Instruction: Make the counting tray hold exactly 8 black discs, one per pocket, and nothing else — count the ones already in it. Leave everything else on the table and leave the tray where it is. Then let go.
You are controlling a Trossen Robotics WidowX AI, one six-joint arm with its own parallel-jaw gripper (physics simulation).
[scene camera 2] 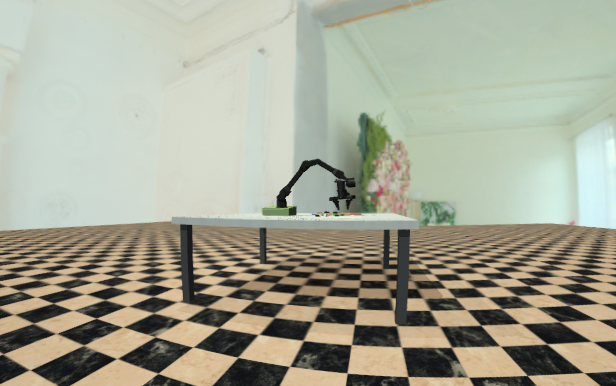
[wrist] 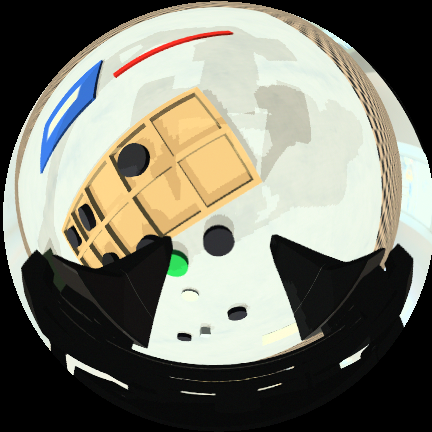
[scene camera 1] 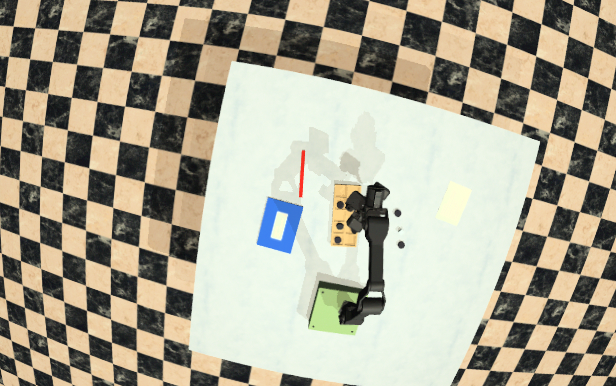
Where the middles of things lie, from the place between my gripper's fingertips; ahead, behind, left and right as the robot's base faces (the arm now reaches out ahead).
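You'd find the tan counting tray (scene camera 1: 341, 191) 40 mm to the left of my hand and 90 mm behind it, and it's 30 mm below my hand too.
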